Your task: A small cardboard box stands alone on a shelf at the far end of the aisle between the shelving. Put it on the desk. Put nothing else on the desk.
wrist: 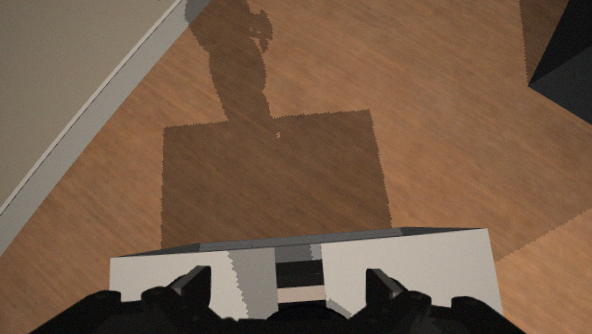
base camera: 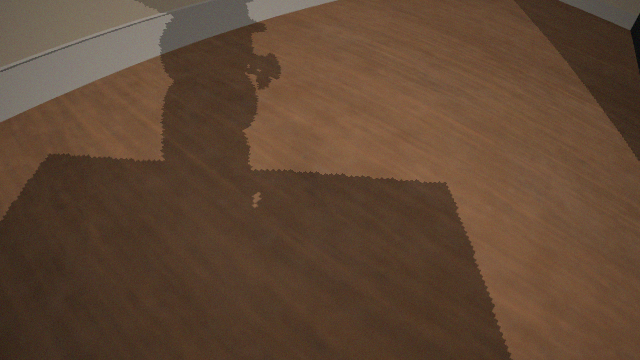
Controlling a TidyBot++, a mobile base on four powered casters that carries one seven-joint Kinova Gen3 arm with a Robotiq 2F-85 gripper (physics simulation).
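Frame: origin at the arm's base, x ahead, y left, z up, level; metres.
Seen in the pictures: gripper, fingertip midpoint: (wrist: pixel 288 285).
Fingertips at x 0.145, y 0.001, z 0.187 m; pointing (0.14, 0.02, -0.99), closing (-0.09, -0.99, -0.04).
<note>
A point is followed by its place in that frame.
My gripper (wrist: pixel 288 285) @(x 0.145, y 0.001, z 0.187 m) shows at the bottom of the wrist view. It is open, its two black fingers wide apart with nothing between them. It hangs above the white top of my own base (wrist: pixel 410 265) @(x 0.114, y -0.141, z -0.014 m). The small cardboard box, the shelf and the desk cannot be made out in either view.
A pale wall (base camera: pixel 65 25) @(x 0.704, y 0.437, z -0.275 m) (wrist: pixel 65 70) @(x 0.580, y 0.537, z -0.204 m) with a light grey baseboard (base camera: pixel 60 87) @(x 0.660, y 0.456, z -0.381 m) (wrist: pixel 95 120) @(x 0.515, y 0.572, z -0.360 m) runs along the left. A dark, box-like object (wrist: pixel 565 80) @(x 0.500, y -0.769, z -0.313 m) stands on the wooden floor (base camera: pixel 375 110) @(x 0.669, y -0.142, z -0.397 m) (wrist: pixel 425 125) @(x 0.427, y -0.387, z -0.397 m) at the upper right. My robot's shadow lies on the floor and reaches the baseboard.
</note>
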